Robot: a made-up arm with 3 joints. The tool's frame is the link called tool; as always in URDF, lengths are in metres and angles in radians. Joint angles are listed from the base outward.
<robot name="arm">
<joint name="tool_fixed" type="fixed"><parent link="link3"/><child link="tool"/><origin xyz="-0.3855 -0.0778 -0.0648"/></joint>
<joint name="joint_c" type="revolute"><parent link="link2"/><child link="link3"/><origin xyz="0.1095 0.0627 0.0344" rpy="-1.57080 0.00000 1.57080"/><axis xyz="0 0 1"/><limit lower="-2.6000" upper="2.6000"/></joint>
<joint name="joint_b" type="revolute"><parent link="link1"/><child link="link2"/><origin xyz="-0.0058 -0.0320 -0.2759" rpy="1.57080 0.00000 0.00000"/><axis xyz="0 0 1"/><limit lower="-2.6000" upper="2.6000"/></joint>
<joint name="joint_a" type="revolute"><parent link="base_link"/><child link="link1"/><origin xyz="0.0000 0.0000 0.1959" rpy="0.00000 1.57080 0.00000"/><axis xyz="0 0 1"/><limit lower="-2.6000" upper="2.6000"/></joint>
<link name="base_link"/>
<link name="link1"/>
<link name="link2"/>
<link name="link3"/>
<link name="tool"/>
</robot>
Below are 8 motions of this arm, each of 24 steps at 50 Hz.
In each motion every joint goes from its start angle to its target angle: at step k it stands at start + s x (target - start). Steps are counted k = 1, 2, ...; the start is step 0. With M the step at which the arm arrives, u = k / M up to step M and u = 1 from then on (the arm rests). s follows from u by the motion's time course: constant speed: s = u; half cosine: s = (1 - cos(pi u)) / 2; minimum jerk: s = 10 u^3 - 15 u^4 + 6 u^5.
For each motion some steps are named. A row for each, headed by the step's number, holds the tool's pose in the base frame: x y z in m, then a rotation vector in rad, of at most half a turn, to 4 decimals.
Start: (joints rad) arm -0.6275 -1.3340 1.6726
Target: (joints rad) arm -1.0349 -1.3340 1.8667
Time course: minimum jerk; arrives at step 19
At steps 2, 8, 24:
2: -0.4031 -0.4806 0.2872 0.6231 1.3100 0.9709
8: -0.3973 -0.4737 0.3302 0.5635 1.3543 0.9249
24: -0.3868 -0.4493 0.4088 0.4557 1.4352 0.8321

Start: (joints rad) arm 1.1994 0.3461 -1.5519
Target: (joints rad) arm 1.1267 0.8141 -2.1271
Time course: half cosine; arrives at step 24
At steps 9, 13, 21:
9: -0.1525 0.2416 0.4491 1.2604 0.6982 -1.7574
13: -0.0901 0.2006 0.4624 1.3318 0.7094 -1.9300
21: -0.0170 0.1111 0.4807 1.4741 0.7424 -2.1719

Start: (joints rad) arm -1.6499 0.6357 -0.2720
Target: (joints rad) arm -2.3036 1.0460 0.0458
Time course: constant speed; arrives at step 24
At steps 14, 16, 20, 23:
14: -0.3524 -0.2714 0.4539 -1.8424 -0.6222 0.8226
16: -0.3391 -0.2530 0.4780 -1.8899 -0.6007 0.8983
20: -0.3121 -0.2094 0.5208 -1.9821 -0.5477 1.0516
23: -0.2916 -0.1711 0.5475 -2.0481 -0.4991 1.1681

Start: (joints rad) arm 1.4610 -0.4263 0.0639
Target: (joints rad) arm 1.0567 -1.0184 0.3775
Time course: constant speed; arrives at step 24
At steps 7, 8, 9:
7: -0.6270 -0.0794 0.0060 1.3438 0.4053 0.5305
8: -0.6247 -0.0911 0.0045 1.3296 0.4218 0.5530
9: -0.6222 -0.1027 0.0034 1.3156 0.4387 0.5751

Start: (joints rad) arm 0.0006 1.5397 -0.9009
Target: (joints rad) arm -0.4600 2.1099 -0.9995
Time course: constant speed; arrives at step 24
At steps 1, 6, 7, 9, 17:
1: -0.1033 0.1844 -0.0396 0.6887 -1.4511 -0.6940
6: -0.0770 0.1701 -0.0297 0.6869 -1.5738 -0.5967
7: -0.0722 0.1677 -0.0273 0.6874 -1.5971 -0.5755
9: -0.0631 0.1635 -0.0221 0.6891 -1.6424 -0.5314
17: -0.0337 0.1538 0.0016 0.7073 -1.8037 -0.3334

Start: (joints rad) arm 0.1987 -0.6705 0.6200
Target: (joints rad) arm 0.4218 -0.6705 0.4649
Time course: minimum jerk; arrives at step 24
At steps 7, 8, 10, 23, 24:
7: -0.5507 -0.3382 0.1171 0.4176 0.5828 0.6491
8: -0.5527 -0.3352 0.1149 0.4269 0.5805 0.6446
10: -0.5573 -0.3278 0.1098 0.4488 0.5754 0.6339
23: -0.5777 -0.2911 0.0902 0.5547 0.5570 0.5825
24: -0.5777 -0.2910 0.0902 0.5548 0.5570 0.5824

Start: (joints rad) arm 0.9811 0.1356 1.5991
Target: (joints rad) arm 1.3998 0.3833 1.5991
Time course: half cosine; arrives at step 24
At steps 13, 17, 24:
13: -0.0828 -0.0421 -0.2677 0.7214 -1.1135 1.2124
17: -0.0757 -0.0069 -0.2666 0.7514 -1.2082 1.1234
24: -0.0703 0.0213 -0.2640 0.7760 -1.2806 1.0451

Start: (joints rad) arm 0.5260 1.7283 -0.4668
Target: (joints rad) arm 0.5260 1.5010 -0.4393
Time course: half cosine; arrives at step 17
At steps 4, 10, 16, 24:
4: -0.0626 0.1751 -0.0335 0.7810 -1.5599 -0.7876
10: -0.0976 0.1826 -0.0569 0.7613 -1.4466 -0.7622
16: -0.1236 0.1865 -0.0711 0.7477 -1.3676 -0.7430
24: -0.1243 0.1866 -0.0714 0.7474 -1.3657 -0.7425

